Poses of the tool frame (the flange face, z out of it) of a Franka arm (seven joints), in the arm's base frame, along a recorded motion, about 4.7 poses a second.
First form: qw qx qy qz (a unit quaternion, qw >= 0); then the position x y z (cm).
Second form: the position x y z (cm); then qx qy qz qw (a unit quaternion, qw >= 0). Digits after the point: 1 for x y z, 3 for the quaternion.
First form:
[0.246 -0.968 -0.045 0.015 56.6 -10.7 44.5]
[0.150 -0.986 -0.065 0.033 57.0 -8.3 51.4]
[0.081 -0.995 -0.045 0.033 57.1 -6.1 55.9]
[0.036 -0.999 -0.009 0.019 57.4 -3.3 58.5]
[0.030 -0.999 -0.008 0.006 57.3 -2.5 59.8]
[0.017 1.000 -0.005 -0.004 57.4 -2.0 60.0]
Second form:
[56.6 -10.7 44.5 -0.968 -0.045 0.015 0.246]
[57.0 -8.3 51.4 -0.986 -0.065 0.033 0.150]
[57.1 -6.1 55.9 -0.995 -0.045 0.033 0.081]
[57.4 -3.3 58.5 -0.999 -0.009 0.019 0.036]
[57.3 -2.5 59.8 -0.999 -0.008 0.006 0.030]
[57.4 -2.0 60.0 1.000 -0.005 -0.004 0.017]

